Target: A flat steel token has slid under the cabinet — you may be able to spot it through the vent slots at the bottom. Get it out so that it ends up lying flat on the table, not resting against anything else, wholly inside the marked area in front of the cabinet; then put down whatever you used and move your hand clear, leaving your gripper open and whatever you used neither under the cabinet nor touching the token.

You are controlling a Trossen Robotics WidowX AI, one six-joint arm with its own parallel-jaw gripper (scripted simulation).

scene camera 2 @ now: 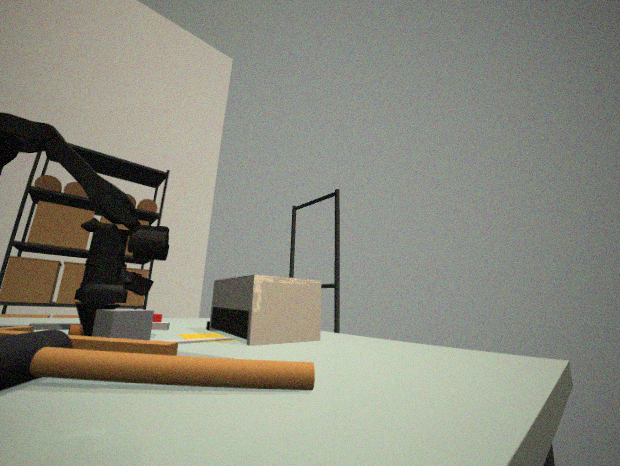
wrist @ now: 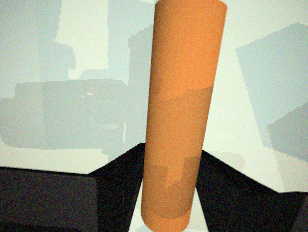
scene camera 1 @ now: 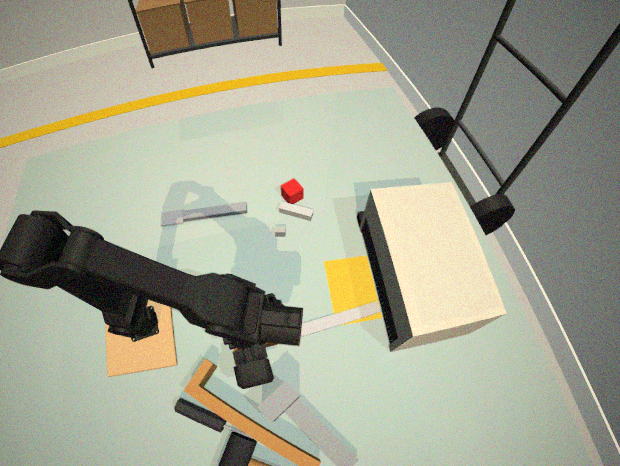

Scene:
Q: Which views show my gripper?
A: Scene camera 2, the wrist view and scene camera 1: all of them.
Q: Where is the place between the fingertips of my gripper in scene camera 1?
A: At 250,343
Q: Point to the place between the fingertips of my gripper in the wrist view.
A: At 168,151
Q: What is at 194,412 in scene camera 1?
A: A dark-handled tool.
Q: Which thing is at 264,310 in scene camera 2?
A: A cream cabinet.

